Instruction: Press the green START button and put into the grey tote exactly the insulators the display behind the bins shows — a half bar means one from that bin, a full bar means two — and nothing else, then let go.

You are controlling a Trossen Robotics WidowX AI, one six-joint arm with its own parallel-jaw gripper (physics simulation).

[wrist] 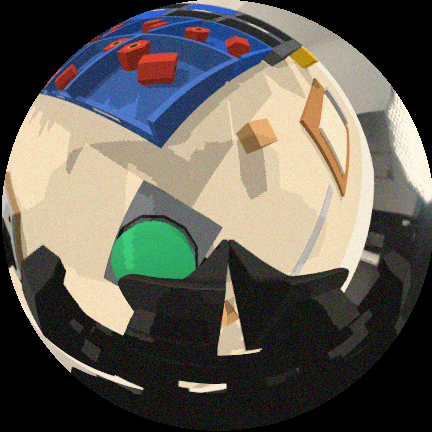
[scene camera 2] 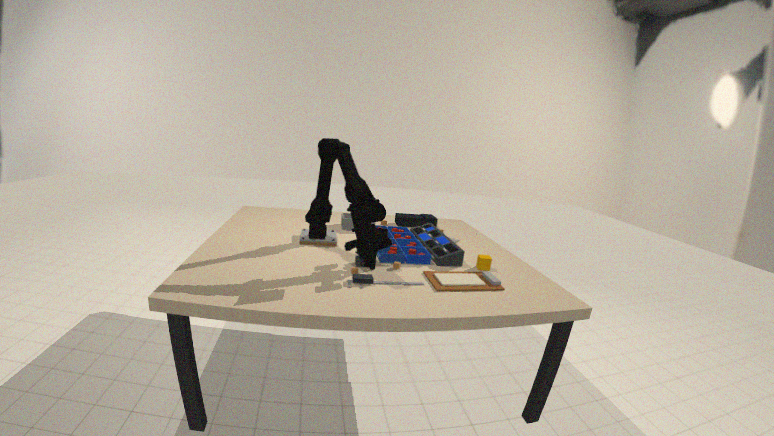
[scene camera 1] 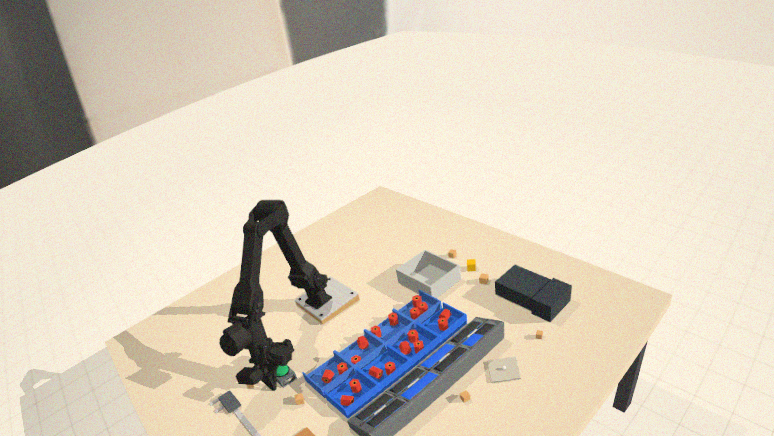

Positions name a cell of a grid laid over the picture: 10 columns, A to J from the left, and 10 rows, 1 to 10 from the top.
Labels:
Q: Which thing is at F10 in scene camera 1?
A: A display strip.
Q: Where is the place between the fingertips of the gripper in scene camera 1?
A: D9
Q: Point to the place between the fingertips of the gripper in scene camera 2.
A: At E7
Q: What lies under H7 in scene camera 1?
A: A black box.

